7 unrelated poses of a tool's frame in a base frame.
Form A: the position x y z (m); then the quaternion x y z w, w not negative.
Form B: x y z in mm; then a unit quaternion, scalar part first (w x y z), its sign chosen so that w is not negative. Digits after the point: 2 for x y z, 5 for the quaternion.
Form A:
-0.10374, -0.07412, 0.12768, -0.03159, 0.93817, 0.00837, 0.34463
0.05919, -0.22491, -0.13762, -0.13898, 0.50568, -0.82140, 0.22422
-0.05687, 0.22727, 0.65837, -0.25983, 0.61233, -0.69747, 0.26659
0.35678, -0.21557, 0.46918, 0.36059, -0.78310, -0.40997, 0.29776
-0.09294, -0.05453, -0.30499, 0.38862, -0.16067, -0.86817, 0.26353
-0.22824, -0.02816, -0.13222, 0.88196, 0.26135, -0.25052, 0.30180
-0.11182, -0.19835, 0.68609, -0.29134, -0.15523, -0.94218, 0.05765
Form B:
-103.74, -74.12, 127.68, 0.34463, -0.03159, 0.93817, 0.00837
59.19, -224.91, -137.62, 0.22422, -0.13898, 0.50568, -0.82140
-56.87, 227.27, 658.37, 0.26659, -0.25983, 0.61233, -0.69747
356.78, -215.57, 469.18, 0.29776, 0.36059, -0.78310, -0.40997
-92.94, -54.53, -304.99, 0.26353, 0.38862, -0.16067, -0.86817
-228.24, -28.16, -132.22, 0.30180, 0.88196, 0.26135, -0.25052
-111.82, -198.35, 686.09, 0.05765, -0.29134, -0.15523, -0.94218

